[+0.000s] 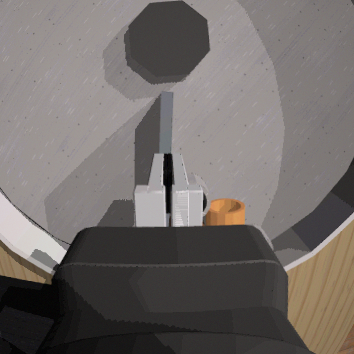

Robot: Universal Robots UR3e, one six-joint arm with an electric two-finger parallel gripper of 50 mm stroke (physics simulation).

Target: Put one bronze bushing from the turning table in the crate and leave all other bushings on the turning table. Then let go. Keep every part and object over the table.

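Frame: origin at the arm's base, x left, y ahead, z down, level; millimetres.
Seen in the pictures: gripper, fingertip midpoint: (167, 171).
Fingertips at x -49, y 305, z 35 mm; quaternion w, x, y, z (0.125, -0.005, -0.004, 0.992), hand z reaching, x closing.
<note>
Offsets run from my fingertips to a thing's middle. "spot": to the spot under its first point. Level surfaces: height alone.
My gripper (167, 171) is shut, with no bushing between its fingers. A thin grey bar @(spot: dx +6, dy +26, dz +28 mm) (166, 120) shows in line beyond the fingertips. A bronze-orange hollow bushing @(dx -60, dy -44, dz +53 mm) (225, 214) stands on the turning table @(dx +19, dy +86, dz +70 mm) (230, 125), right of the fingers; its lower part is hidden by the gripper body. A pale round part @(dx -26, dy -32, dz +56 mm) (201, 185) with a dark opening shows partly behind the right finger, and a small orange sliver shows low between the fingers; I cannot tell what either is. The crate does not show.
A dark eight-sided block @(spot: dx +19, dy +82, dz +61 mm) (168, 41) stands on the turning table ahead of the fingers. A pale raised rim @(spot: dx +107, dy -100, dz +53 mm) (25, 232) curves around the turning table at lower left, and its dark inner wall shows at right. Wooden table top @(dz +122 mm) (325, 270) shows outside the rim.
</note>
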